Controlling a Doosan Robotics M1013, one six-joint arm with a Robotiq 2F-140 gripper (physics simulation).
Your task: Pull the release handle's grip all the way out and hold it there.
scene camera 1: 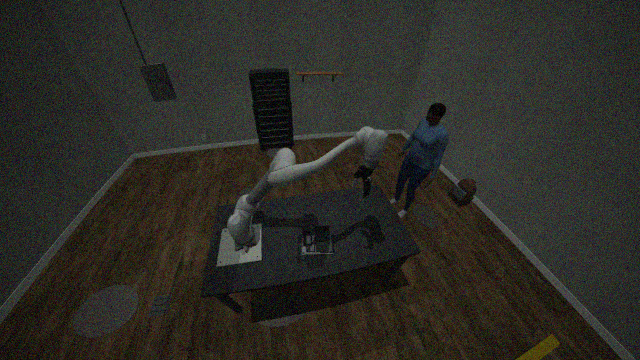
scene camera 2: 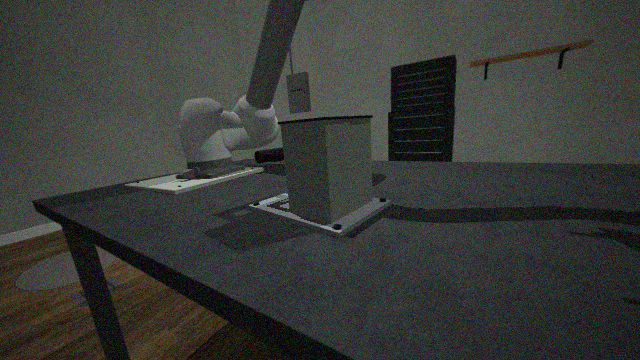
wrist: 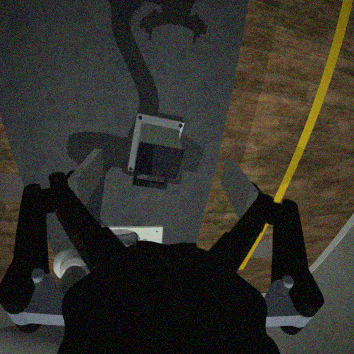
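A grey box with a dark top stands on a pale base plate bolted to the table. A black bar, which looks like the release handle's grip, sticks out on the side facing the arm's base; the box partly hides it in scene camera 2. How far out it stands I cannot tell. My gripper is open and empty, high above the table and well apart from the box, beyond its side away from the arm's base. It does not show in scene camera 2.
The dark table also carries the arm's white mounting plate. A person in blue stands by the table's far right end. A dark cabinet and a hanging box are in the background.
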